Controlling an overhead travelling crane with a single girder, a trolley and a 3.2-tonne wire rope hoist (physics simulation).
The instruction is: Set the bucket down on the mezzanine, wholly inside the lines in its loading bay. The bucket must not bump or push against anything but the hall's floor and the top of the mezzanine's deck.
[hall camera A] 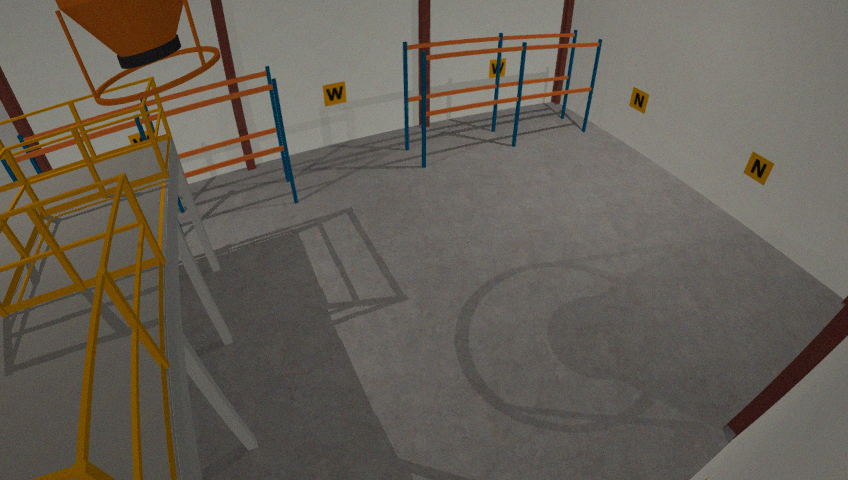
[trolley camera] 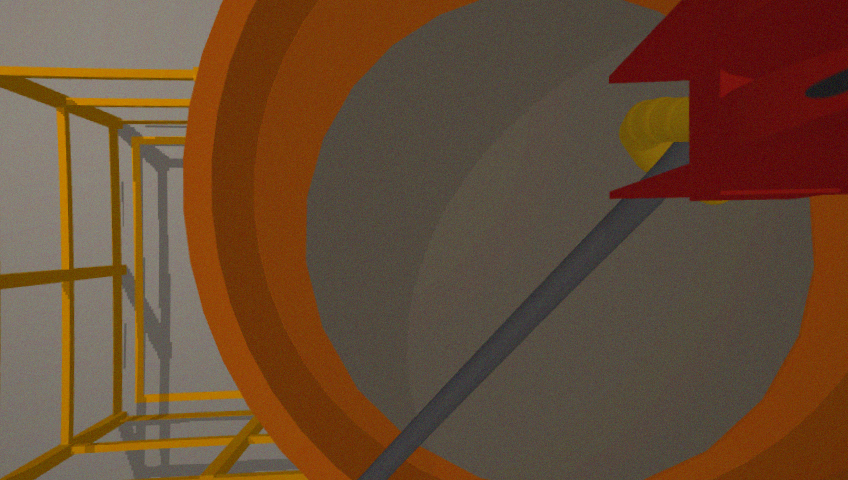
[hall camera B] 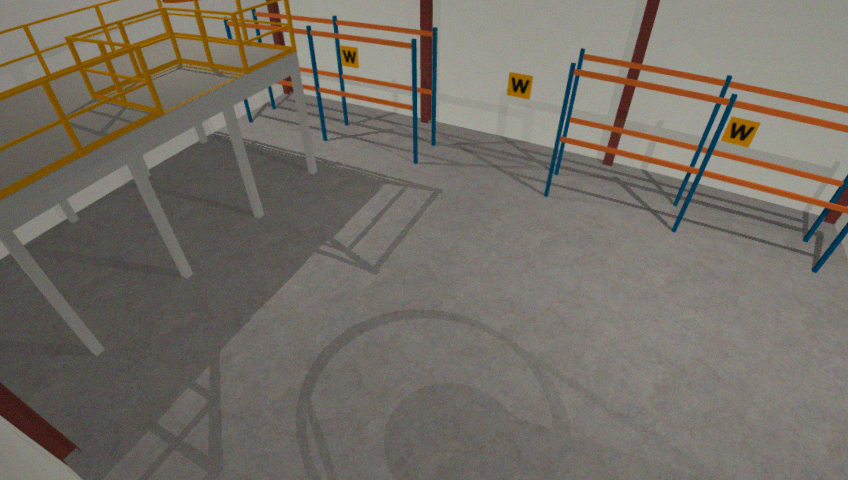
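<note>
The orange bucket (hall camera A: 127, 26) (trolley camera: 279, 237) hangs upright in the air, cut off by the top edge in hall camera A. Its bottom ring overlaps the far yellow railing in that view. In hall camera B a sliver of orange shows at the top edge. The yellow hook (trolley camera: 651, 127), under the red hook block (trolley camera: 767, 136), holds the bucket's grey bail (trolley camera: 523, 315). The mezzanine (hall camera A: 41, 410) (hall camera B: 178, 120) has a grey deck on grey legs. The bay's lines cannot be made out; the bucket hides part of the trolley view.
Yellow railings (hall camera A: 91, 356) (hall camera B: 62, 118) (trolley camera: 66, 356) edge the mezzanine, with a yellow gate-like frame (hall camera B: 151, 80) in them. Blue and orange racks (hall camera A: 423, 118) (hall camera B: 414, 107) stand along the W wall. Dark red columns (hall camera A: 424, 71) (hall camera B: 426, 71) stand by it. The bucket's shadow lies on the hall floor.
</note>
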